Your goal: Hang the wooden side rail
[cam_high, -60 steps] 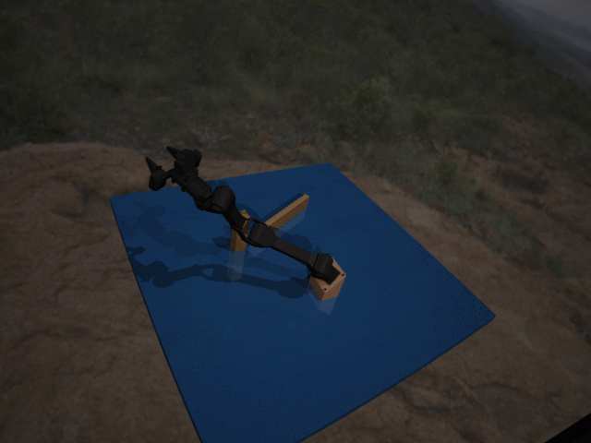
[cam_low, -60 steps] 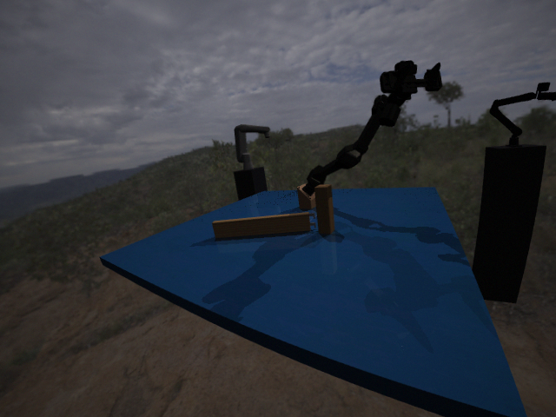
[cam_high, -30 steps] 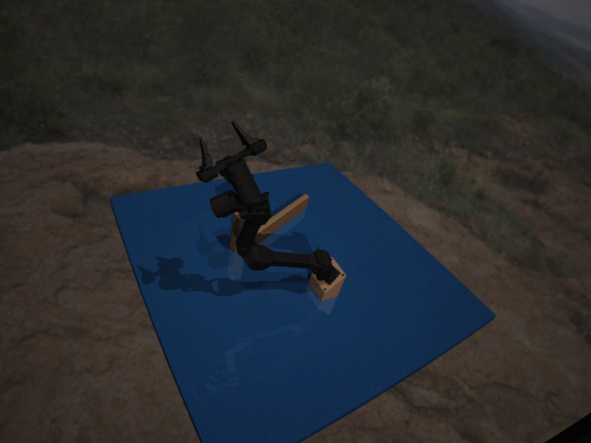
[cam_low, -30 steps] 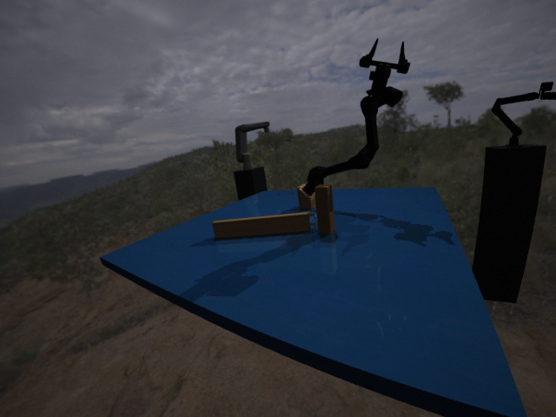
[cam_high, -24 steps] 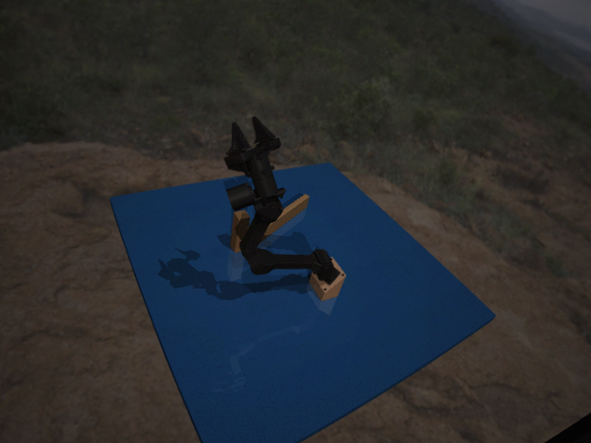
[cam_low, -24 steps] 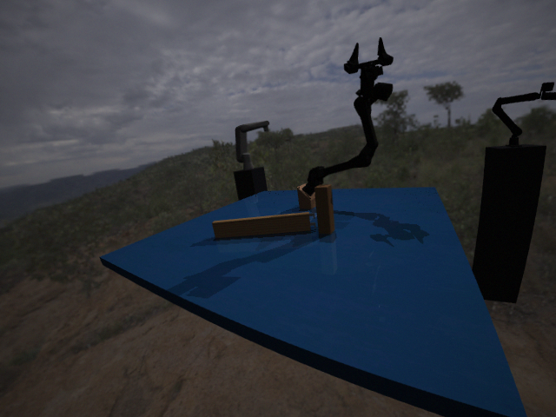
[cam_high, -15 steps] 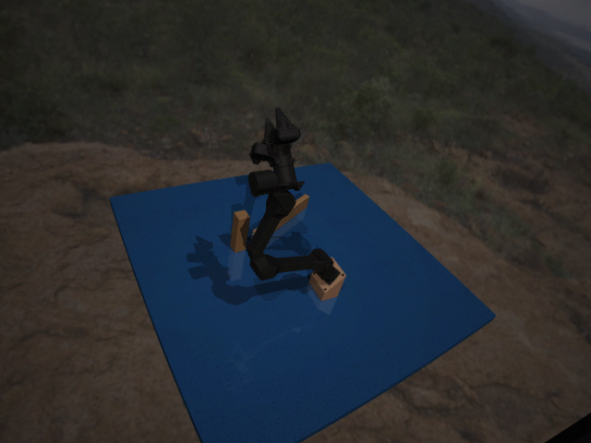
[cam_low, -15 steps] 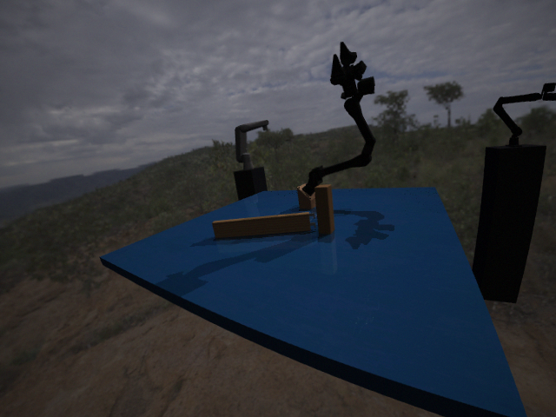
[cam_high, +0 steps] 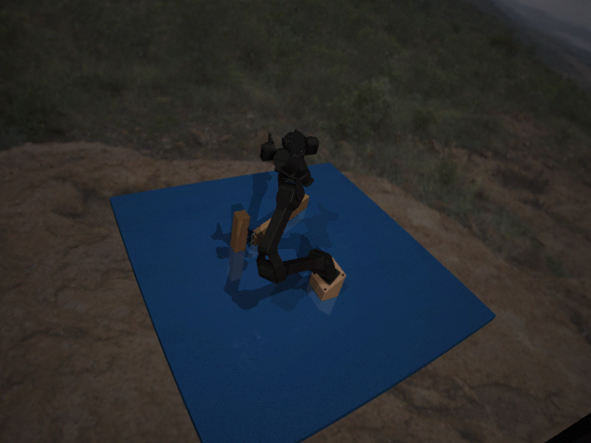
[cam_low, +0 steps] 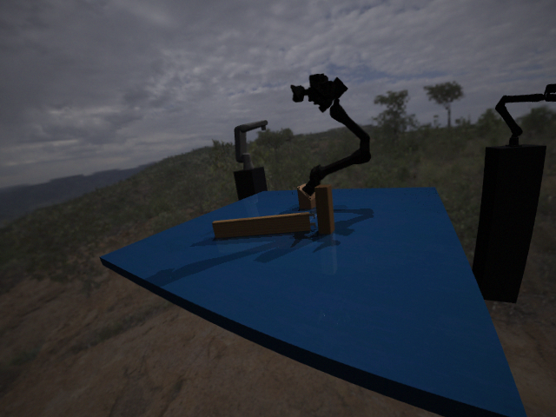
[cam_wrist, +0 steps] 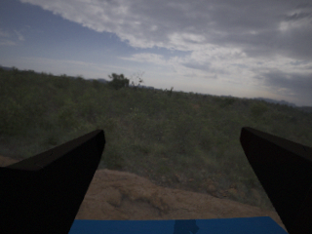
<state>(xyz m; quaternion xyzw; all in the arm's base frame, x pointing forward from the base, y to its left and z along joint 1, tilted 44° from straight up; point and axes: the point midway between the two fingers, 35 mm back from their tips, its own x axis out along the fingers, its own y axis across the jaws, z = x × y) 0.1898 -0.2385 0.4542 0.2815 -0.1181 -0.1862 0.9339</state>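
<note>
My gripper tip is now 70 mm short of the headboard post, 70 mm to the right of it and 480 mm above it.
</note>
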